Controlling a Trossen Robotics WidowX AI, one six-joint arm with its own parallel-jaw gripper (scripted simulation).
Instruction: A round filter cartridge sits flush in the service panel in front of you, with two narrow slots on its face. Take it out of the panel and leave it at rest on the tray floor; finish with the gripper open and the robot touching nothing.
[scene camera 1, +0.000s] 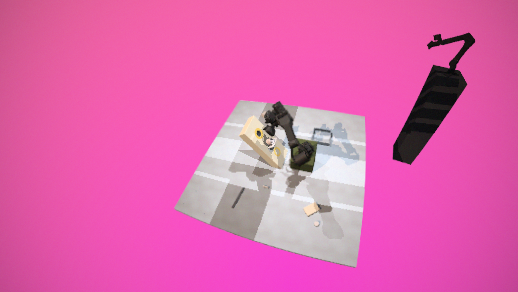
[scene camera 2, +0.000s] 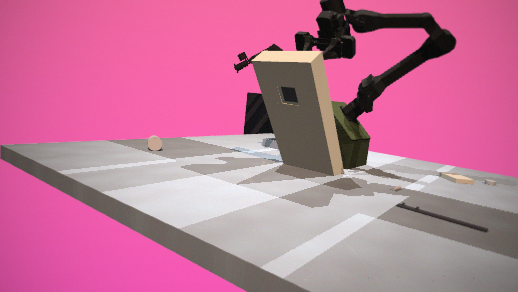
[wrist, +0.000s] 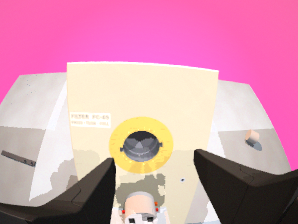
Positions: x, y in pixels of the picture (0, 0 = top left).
Labels:
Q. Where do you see the gripper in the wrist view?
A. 155, 160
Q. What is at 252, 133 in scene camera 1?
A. A tan service panel.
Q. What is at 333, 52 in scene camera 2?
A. The gripper.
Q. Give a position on a tan service panel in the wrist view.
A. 150, 117

